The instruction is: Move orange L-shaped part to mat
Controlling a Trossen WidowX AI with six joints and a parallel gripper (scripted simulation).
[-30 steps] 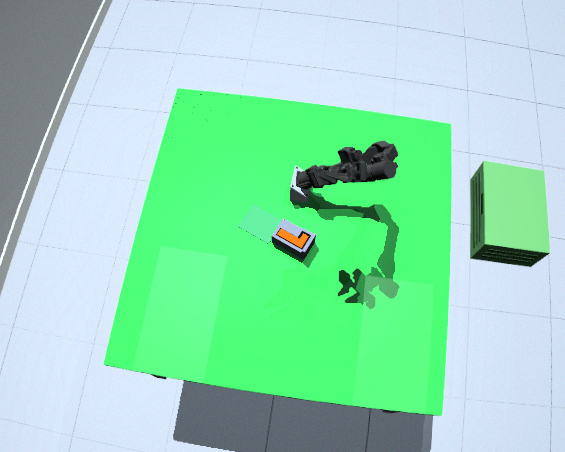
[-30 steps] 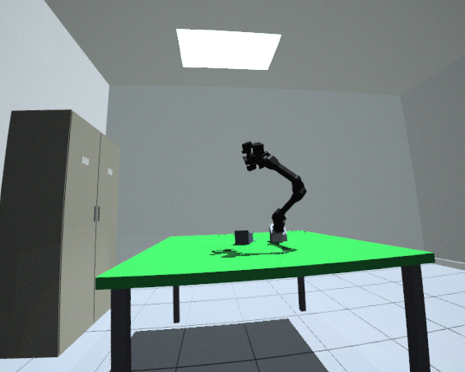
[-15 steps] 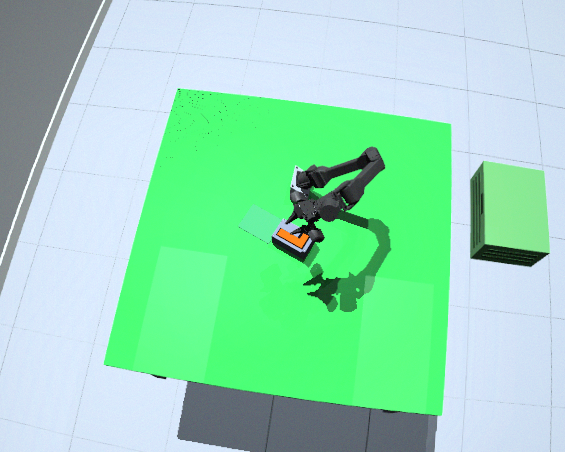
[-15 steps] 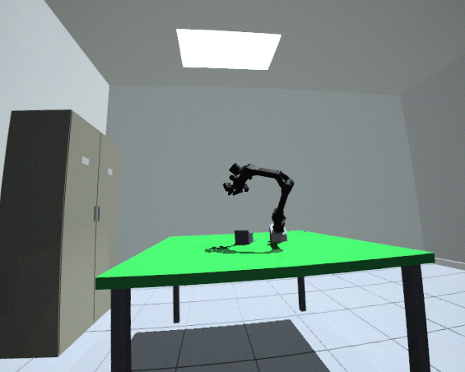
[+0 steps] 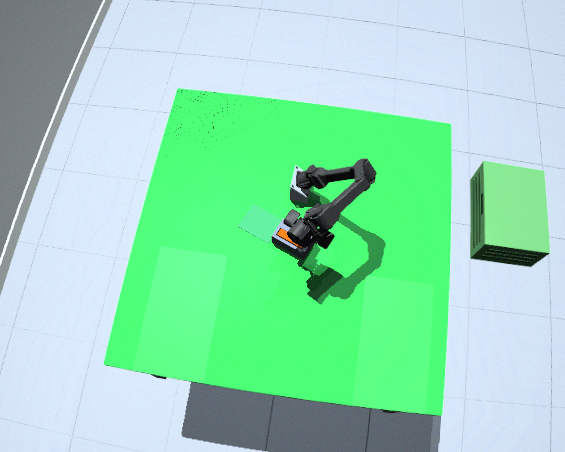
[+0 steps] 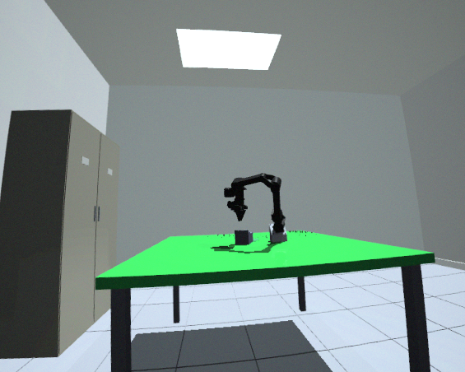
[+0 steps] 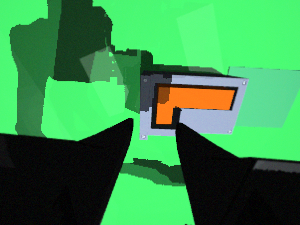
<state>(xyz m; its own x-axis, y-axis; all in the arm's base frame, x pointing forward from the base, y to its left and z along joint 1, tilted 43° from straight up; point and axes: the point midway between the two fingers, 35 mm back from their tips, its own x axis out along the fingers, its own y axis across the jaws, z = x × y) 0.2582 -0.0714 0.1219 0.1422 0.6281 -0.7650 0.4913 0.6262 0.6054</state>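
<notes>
The orange L-shaped part lies 30 mm behind my gripper tip, 40 mm to the right of it and 100 mm below it. Also, from my gripper tip: pale green mat: 110 mm behind, 190 mm to the right, 160 mm below.
</notes>
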